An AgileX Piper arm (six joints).
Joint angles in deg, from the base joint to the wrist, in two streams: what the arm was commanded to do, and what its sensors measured. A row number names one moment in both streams.
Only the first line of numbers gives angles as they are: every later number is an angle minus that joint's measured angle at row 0.
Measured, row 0: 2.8, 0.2, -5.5, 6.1, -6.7, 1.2
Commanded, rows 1 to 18: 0.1, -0.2, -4.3, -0.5, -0.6, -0.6; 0.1, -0.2, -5.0, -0.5, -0.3, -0.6; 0.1, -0.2, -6.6, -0.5, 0.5, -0.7; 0.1, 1.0, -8.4, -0.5, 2.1, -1.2; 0.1, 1.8, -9.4, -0.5, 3.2, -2.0; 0.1, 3.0, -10.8, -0.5, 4.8, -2.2; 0.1, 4.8, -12.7, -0.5, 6.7, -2.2; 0.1, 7.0, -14.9, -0.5, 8.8, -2.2; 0.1, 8.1, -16.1, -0.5, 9.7, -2.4; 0.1, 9.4, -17.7, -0.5, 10.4, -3.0; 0.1, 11.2, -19.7, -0.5, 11.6, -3.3; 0.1, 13.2, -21.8, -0.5, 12.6, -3.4; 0.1, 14.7, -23.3, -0.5, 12.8, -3.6; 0.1, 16.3, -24.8, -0.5, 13.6, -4.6; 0.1, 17.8, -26.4, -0.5, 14.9, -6.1; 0.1, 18.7, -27.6, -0.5, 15.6, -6.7; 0.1, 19.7, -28.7, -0.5, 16.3, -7.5; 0.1, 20.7, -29.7, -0.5, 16.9, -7.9
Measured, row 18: 0.0, 17.3, -25.8, -0.1, 14.3, -5.1
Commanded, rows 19 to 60: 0.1, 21.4, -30.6, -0.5, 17.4, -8.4; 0.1, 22.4, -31.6, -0.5, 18.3, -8.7; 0.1, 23.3, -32.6, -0.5, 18.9, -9.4; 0.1, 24.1, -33.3, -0.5, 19.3, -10.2; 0.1, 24.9, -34.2, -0.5, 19.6, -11.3; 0.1, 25.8, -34.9, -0.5, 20.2, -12.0; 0.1, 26.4, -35.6, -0.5, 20.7, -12.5; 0.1, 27.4, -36.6, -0.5, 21.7, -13.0; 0.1, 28.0, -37.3, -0.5, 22.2, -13.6; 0.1, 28.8, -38.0, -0.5, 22.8, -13.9; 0.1, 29.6, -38.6, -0.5, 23.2, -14.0; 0.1, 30.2, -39.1, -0.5, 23.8, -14.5; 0.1, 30.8, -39.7, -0.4, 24.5, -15.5; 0.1, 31.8, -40.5, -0.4, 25.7, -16.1; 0.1, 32.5, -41.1, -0.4, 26.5, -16.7; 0.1, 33.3, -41.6, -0.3, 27.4, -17.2; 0.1, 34.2, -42.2, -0.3, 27.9, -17.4; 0.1, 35.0, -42.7, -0.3, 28.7, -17.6; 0.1, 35.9, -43.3, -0.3, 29.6, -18.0; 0.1, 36.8, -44.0, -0.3, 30.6, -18.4; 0.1, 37.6, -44.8, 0.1, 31.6, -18.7; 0.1, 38.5, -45.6, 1.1, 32.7, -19.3; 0.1, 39.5, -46.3, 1.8, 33.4, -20.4; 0.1, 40.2, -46.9, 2.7, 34.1, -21.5; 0.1, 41.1, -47.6, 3.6, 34.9, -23.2; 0.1, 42.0, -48.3, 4.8, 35.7, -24.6; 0.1, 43.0, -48.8, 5.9, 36.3, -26.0; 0.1, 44.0, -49.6, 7.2, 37.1, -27.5; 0.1, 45.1, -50.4, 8.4, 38.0, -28.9; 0.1, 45.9, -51.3, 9.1, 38.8, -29.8; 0.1, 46.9, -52.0, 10.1, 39.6, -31.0; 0.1, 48.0, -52.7, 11.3, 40.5, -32.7; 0.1, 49.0, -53.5, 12.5, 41.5, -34.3; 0.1, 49.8, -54.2, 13.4, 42.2, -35.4; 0.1, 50.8, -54.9, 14.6, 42.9, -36.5; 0.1, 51.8, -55.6, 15.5, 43.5, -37.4; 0.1, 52.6, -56.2, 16.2, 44.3, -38.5; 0.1, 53.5, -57.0, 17.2, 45.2, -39.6; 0.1, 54.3, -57.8, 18.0, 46.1, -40.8; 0.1, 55.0, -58.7, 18.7, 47.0, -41.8; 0.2, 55.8, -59.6, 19.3, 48.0, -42.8; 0.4, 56.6, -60.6, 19.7, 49.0, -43.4
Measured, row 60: 0.0, 54.0, -57.3, 17.1, 45.6, -39.5
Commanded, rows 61 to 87: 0.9, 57.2, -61.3, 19.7, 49.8, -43.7; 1.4, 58.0, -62.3, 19.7, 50.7, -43.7; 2.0, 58.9, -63.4, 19.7, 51.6, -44.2; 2.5, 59.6, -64.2, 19.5, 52.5, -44.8; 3.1, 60.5, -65.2, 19.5, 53.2, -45.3; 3.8, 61.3, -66.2, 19.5, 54.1, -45.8; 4.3, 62.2, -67.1, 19.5, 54.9, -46.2; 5.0, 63.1, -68.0, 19.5, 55.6, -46.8; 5.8, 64.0, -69.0, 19.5, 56.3, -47.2; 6.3, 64.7, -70.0, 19.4, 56.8, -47.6; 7.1, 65.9, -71.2, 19.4, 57.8, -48.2; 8.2, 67.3, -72.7, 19.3, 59.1, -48.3; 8.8, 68.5, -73.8, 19.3, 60.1, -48.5; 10.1, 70.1, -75.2, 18.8, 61.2, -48.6; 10.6, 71.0, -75.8, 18.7, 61.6, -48.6; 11.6, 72.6, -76.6, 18.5, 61.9, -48.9; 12.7, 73.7, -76.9, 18.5, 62.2, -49.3; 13.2, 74.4, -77.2, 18.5, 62.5, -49.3; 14.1, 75.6, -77.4, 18.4, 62.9, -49.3; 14.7, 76.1, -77.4, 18.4, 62.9, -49.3; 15.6, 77.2, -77.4, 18.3, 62.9, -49.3; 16.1, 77.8, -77.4, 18.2, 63.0, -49.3; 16.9, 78.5, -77.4, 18.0, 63.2, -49.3; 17.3, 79.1, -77.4, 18.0, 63.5, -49.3; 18.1, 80.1, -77.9, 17.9, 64.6, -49.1; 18.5, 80.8, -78.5, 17.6, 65.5, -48.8; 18.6, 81.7, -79.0, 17.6, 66.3, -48.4
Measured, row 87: 17.5, 79.4, -77.2, 18.3, 63.5, -48.9
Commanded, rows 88 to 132: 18.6, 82.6, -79.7, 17.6, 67.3, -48.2; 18.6, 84.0, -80.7, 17.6, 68.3, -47.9; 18.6, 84.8, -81.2, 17.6, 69.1, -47.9; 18.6, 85.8, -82.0, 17.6, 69.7, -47.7; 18.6, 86.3, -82.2, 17.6, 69.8, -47.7; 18.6, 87.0, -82.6, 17.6, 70.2, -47.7; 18.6, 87.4, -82.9, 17.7, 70.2, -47.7; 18.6, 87.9, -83.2, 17.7, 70.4, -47.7; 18.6, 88.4, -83.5, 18.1, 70.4, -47.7; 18.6, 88.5, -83.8, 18.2, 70.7, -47.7; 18.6, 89.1, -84.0, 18.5, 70.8, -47.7; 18.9, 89.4, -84.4, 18.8, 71.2, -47.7; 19.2, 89.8, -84.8, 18.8, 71.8, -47.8; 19.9, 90.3, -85.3, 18.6, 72.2, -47.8; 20.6, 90.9, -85.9, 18.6, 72.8, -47.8; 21.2, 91.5, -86.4, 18.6, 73.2, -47.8; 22.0, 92.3, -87.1, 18.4, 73.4, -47.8; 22.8, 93.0, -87.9, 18.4, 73.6, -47.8; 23.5, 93.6, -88.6, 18.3, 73.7, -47.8; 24.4, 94.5, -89.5, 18.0, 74.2, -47.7; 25.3, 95.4, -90.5, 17.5, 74.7, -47.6; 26.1, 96.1, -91.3, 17.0, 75.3, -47.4; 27.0, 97.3, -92.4, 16.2, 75.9, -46.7; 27.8, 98.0, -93.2, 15.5, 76.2, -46.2; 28.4, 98.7, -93.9, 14.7, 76.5, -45.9; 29.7, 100.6, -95.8, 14.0, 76.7, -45.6; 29.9, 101.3, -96.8, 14.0, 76.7, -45.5; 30.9, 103.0, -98.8, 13.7, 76.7, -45.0; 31.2, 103.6, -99.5, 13.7, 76.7, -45.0; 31.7, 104.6, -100.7, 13.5, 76.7, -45.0; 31.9, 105.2, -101.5, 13.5, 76.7, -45.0; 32.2, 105.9, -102.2, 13.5, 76.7, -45.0; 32.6, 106.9, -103.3, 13.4, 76.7, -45.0; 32.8, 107.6, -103.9, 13.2, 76.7, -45.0; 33.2, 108.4, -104.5, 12.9, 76.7, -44.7; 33.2, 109.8, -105.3, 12.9, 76.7, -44.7; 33.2, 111.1, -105.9, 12.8, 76.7, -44.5; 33.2, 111.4, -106.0, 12.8, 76.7, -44.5; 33.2, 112.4, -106.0, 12.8, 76.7, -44.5; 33.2, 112.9, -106.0, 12.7, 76.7, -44.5; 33.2, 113.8, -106.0, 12.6, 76.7, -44.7; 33.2, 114.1, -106.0, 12.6, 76.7, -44.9; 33.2, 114.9, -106.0, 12.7, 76.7, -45.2; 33.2, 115.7, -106.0, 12.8, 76.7, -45.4; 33.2, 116.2, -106.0, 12.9, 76.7, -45.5
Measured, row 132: 33.2, 114.8, -105.7, 12.9, 76.6, -44.6
